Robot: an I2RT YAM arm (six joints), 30 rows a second.
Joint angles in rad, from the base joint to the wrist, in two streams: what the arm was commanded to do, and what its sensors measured. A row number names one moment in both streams.
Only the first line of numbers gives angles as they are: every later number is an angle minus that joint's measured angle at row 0.
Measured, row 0: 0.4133 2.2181 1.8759 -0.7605 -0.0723 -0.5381
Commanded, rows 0 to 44: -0.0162 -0.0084 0.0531 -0.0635 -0.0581 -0.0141; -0.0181 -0.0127 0.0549 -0.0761 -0.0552 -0.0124; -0.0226 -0.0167 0.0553 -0.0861 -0.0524 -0.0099; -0.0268 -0.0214 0.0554 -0.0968 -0.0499 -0.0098; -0.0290 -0.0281 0.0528 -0.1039 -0.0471 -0.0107; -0.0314 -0.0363 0.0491 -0.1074 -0.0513 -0.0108; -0.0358 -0.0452 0.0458 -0.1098 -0.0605 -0.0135; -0.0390 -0.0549 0.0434 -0.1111 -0.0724 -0.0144; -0.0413 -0.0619 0.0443 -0.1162 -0.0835 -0.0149; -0.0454 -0.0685 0.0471 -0.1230 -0.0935 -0.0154; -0.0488 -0.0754 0.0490 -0.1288 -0.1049 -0.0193; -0.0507 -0.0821 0.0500 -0.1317 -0.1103 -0.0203; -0.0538 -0.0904 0.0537 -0.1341 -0.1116 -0.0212; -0.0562 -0.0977 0.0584 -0.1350 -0.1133 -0.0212; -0.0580 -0.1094 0.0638 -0.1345 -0.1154 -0.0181; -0.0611 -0.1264 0.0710 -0.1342 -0.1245 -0.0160; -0.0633 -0.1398 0.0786 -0.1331 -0.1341 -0.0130; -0.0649 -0.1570 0.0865 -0.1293 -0.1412 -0.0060; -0.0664 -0.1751 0.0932 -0.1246 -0.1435 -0.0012; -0.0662 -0.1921 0.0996 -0.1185 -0.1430 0.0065; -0.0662 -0.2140 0.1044 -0.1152 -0.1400 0.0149; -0.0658 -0.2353 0.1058 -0.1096 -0.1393 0.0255; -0.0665 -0.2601 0.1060 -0.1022 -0.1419 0.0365; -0.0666 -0.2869 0.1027 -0.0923 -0.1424 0.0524; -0.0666 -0.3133 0.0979 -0.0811 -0.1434 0.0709; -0.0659 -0.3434 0.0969 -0.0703 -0.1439 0.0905; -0.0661 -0.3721 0.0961 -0.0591 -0.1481 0.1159; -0.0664 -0.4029 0.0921 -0.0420 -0.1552 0.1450; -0.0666 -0.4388 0.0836 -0.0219 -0.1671 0.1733; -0.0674 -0.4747 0.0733 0.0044 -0.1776 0.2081; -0.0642 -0.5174 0.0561 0.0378 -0.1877 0.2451; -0.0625 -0.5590 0.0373 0.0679 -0.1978 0.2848; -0.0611 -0.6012 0.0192 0.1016 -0.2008 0.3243; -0.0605 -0.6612 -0.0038 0.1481 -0.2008 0.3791; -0.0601 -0.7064 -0.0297 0.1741 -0.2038 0.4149; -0.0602 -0.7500 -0.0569 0.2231 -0.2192 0.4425; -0.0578 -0.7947 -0.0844 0.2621 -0.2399 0.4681; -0.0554 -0.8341 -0.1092 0.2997 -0.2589 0.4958; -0.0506 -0.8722 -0.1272 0.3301 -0.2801 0.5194; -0.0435 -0.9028 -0.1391 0.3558 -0.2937 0.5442; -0.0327 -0.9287 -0.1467 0.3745 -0.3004 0.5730; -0.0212 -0.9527 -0.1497 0.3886 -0.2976 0.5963; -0.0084 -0.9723 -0.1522 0.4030 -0.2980 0.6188; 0.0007 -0.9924 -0.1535 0.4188 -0.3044 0.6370; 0.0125 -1.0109 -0.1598 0.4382 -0.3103 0.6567
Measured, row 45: -0.0255 -0.9648 -0.1347 0.3022 -0.2552 0.5139
